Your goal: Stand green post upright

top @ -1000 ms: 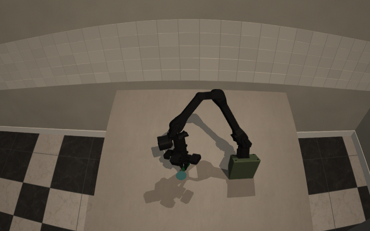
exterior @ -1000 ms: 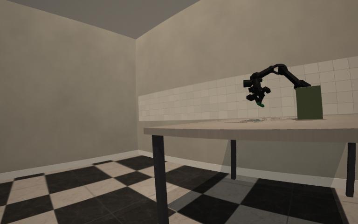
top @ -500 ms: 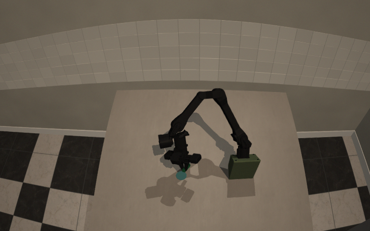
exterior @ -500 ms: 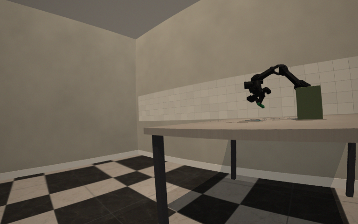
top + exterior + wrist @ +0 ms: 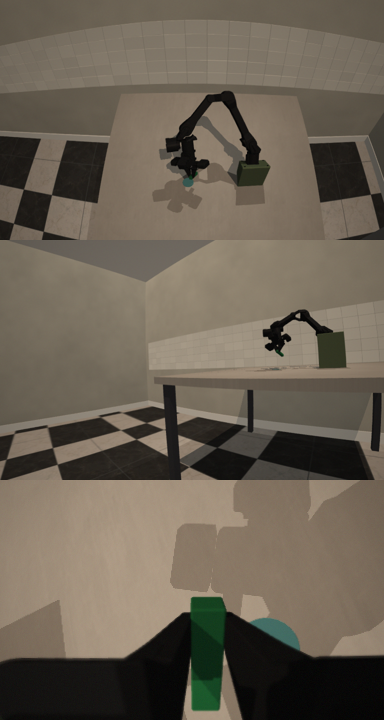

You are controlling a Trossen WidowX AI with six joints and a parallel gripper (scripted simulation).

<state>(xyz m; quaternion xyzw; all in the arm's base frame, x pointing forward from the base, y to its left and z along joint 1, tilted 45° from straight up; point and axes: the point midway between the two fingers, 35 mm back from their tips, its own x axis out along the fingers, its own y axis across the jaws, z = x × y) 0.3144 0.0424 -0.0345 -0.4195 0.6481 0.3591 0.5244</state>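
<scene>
Right now the green post is 4 cm below my hand and 1 cm behind it. Round my hand: cyan circle (14 cm below, 2 cm ahead, 1 cm to the right).
</scene>
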